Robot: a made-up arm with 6 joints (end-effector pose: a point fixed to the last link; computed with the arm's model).
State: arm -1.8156 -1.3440 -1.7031 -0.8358 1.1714 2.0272
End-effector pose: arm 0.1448 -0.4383 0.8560 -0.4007 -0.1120 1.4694
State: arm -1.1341 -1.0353 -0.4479 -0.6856 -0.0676 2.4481
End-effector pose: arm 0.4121 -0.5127 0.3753 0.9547 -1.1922 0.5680
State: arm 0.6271 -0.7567 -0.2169 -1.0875 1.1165 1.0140
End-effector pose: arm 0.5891 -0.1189 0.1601 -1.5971 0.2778 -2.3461
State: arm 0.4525 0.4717 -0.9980 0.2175 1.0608 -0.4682
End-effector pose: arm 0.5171 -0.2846 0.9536 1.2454 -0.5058 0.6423
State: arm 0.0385 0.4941 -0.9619 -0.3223 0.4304 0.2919
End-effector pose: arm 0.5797 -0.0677 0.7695 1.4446 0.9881 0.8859
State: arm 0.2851 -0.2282 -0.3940 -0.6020 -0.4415 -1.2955
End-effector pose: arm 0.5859 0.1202 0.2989 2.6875 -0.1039 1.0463
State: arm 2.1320 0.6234 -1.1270 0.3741 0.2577 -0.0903
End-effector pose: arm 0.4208 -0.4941 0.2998 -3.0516 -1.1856 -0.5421
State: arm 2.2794 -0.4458 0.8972 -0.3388 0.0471 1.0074
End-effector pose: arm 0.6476 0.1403 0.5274 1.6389 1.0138 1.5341
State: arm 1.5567 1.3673 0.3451 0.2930 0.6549 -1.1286
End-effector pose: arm 0.0293 -0.5342 0.7646 0.6747 -0.8570 0.2408
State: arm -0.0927 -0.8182 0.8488 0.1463 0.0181 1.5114
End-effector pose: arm 0.4650 0.0439 0.0774 -2.2585 -0.3804 -0.8043
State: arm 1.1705 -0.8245 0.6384 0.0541 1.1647 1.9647
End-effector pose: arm 0.5217 0.1966 0.5789 -0.6823 0.5212 -1.3181
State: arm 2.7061 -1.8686 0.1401 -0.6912 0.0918 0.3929
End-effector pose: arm -0.0864 0.3822 1.0129 0.9871 0.4953 2.8866
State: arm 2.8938 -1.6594 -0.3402 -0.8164 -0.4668 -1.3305
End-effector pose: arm -0.0698 0.1160 1.0868 0.9579 -0.9804 -1.6780
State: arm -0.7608 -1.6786 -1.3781 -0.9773 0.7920 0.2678
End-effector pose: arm -0.1400 -0.4918 0.2449 -1.0647 -0.0576 2.4786
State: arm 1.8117 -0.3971 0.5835 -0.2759 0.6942 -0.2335
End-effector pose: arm 0.7133 0.0687 0.5452 1.4913 0.0137 0.9945
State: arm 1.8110 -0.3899 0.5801 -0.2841 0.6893 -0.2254
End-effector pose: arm 0.7148 0.0647 0.5398 1.5021 0.0279 0.9916
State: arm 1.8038 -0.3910 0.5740 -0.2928 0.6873 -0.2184
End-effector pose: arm 0.7159 0.0661 0.5353 1.5096 0.0438 0.9955
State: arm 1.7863 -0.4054 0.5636 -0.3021 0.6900 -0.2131
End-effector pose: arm 0.7166 0.0761 0.5319 1.5120 0.0628 1.0099
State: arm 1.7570 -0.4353 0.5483 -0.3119 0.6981 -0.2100
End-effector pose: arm 0.7162 0.0963 0.5291 1.5091 0.0858 1.0365
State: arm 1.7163 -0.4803 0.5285 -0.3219 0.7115 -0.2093
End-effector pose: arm 0.7142 0.1265 0.5255 1.5021 0.1136 1.0747
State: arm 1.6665 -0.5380 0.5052 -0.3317 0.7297 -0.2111
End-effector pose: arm 0.7094 0.1649 0.5192 1.4937 0.1464 1.1225
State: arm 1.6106 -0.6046 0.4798 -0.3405 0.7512 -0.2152
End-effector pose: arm 0.7013 0.2087 0.5088 1.4866 0.1833 1.1773
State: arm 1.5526 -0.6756 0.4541 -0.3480 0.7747 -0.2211
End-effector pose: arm 0.6895 0.2540 0.4938 1.4829 0.2224 1.2353
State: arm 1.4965 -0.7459 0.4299 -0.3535 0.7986 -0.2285
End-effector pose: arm 0.6748 0.2972 0.4753 1.4832 0.2604 1.2926
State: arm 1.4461 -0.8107 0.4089 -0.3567 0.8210 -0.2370
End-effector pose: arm 0.6586 0.3351 0.4554 1.4868 0.2935 1.3456
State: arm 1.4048 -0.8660 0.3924 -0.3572 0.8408 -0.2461
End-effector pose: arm 0.6428 0.3658 0.4372 1.4915 0.3181 1.3907
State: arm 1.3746 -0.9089 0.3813 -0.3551 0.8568 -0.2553
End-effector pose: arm 0.6293 0.3887 0.4236 1.4947 0.3323 1.4254
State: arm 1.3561 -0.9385 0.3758 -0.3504 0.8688 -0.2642
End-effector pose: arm 0.6191 0.4041 0.4160 1.4941 0.3353 1.4485
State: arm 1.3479 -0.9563 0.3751 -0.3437 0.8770 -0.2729
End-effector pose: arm 0.6125 0.4135 0.4145 1.4894 0.3285 1.4613
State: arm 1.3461 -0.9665 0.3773 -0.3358 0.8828 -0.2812
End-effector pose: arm 0.6082 0.4192 0.4170 1.4819 0.3158 1.4678
